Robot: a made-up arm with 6 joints. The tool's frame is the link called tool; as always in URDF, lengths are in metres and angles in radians. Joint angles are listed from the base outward. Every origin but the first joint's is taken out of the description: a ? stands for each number. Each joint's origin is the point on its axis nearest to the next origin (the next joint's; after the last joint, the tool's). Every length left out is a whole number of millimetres.
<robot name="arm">
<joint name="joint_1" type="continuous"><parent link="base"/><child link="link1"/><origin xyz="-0.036 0.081 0.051" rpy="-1.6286 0.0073 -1.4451"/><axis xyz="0 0 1"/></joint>
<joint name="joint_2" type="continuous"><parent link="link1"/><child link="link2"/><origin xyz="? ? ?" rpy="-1.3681 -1.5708 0"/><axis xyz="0 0 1"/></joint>
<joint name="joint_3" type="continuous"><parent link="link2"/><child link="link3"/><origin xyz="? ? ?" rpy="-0.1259 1.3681 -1.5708"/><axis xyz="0 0 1"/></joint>
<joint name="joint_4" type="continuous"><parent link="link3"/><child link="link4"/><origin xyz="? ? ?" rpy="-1.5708 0 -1.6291"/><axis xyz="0 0 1"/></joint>
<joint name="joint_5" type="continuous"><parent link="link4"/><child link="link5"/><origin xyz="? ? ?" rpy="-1.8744 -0.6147 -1.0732"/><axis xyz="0 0 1"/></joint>
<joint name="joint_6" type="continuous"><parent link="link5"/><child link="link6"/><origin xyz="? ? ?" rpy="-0.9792 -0.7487 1.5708"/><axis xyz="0 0 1"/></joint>
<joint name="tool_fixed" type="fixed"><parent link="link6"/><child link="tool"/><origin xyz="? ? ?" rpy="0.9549 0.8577 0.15"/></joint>
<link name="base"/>
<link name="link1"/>
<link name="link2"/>
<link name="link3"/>
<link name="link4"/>
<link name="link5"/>
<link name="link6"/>
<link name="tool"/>
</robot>
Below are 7 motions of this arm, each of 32 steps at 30 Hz.
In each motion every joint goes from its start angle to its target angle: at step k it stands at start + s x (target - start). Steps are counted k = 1, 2, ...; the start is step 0. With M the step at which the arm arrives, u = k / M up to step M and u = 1 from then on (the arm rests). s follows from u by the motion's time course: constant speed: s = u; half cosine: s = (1 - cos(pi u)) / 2; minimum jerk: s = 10 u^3 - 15 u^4 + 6 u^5.
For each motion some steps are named. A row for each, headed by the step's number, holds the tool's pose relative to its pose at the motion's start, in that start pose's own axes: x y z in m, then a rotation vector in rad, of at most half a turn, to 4 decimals.
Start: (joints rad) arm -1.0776 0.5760 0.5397 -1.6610 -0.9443 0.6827
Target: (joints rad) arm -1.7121 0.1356 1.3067 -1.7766 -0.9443 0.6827
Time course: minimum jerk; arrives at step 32
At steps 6, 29, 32:
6: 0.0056 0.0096 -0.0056 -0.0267 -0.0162 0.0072
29: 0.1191 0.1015 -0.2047 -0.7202 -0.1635 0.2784
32: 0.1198 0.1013 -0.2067 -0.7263 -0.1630 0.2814

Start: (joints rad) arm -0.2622 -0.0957 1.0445 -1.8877 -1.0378 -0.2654
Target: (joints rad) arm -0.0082 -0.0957 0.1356 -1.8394 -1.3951 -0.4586
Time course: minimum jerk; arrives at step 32
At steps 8, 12, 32:
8: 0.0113 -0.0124 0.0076 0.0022 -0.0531 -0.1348
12: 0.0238 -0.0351 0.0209 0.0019 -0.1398 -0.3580
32: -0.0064 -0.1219 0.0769 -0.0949 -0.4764 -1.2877

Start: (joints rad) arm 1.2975 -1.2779 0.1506 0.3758 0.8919 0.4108
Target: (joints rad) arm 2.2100 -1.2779 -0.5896 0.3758 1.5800 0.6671
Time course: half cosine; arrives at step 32
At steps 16, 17, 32:
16: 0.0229 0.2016 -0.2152 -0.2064 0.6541 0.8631
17: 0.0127 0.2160 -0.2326 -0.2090 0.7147 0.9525
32: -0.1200 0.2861 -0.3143 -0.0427 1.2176 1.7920

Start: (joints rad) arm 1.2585 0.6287 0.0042 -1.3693 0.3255 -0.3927
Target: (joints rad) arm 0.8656 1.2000 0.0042 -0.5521 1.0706 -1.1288
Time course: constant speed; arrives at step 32
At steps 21, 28, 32:
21: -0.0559 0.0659 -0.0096 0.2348 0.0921 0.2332
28: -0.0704 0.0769 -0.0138 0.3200 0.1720 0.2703
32: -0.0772 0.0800 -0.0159 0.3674 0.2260 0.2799

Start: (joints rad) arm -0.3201 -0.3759 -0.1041 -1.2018 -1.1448 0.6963
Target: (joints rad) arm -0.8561 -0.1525 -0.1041 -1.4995 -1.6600 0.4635
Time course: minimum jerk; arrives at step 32
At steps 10, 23, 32:
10: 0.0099 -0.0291 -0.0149 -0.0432 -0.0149 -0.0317
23: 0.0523 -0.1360 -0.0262 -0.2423 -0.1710 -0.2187
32: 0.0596 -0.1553 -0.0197 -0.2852 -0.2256 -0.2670

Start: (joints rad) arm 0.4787 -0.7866 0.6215 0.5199 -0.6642 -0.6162
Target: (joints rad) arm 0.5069 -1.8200 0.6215 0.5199 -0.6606 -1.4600
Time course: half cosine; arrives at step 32
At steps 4, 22, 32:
4: -0.0084 -0.0026 0.0123 0.0564 -0.0331 0.0042
22: -0.1853 -0.1419 0.1913 1.2332 -0.4957 0.0645
32: -0.2355 -0.2110 0.2158 1.6107 -0.5550 0.0741

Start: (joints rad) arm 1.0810 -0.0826 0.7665 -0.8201 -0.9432 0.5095
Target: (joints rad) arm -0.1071 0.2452 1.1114 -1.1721 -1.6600 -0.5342
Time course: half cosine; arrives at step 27
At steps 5, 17, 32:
5: -0.0088 -0.0180 -0.0114 0.0140 0.0307 0.0030
17: -0.0368 -0.1598 -0.0442 -0.1480 0.1214 -0.1237
32: -0.0255 -0.2174 -0.0265 -0.3450 -0.0104 -0.1668

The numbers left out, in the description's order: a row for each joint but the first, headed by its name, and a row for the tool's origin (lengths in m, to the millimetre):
joint_2: -0.017 0.138 0
joint_3: -0.325 0.16 0
joint_4: -0.07 0.044 0
joint_5: -0.011 0.101 0
joint_6: 0.066 0.217 0
tool: -0.017 -0.016 0

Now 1 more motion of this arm.
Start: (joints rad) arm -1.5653 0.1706 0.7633 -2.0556 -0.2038 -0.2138
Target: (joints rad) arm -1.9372 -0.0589 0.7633 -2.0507 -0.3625 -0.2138
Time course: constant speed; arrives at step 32
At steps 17, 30, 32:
17: 0.0245 -0.0810 -0.0835 -0.2318 -0.0007 -0.1510
30: 0.0286 -0.1541 -0.1341 -0.4164 -0.0091 -0.2448
32: 0.0282 -0.1660 -0.1407 -0.4452 -0.0109 -0.2575

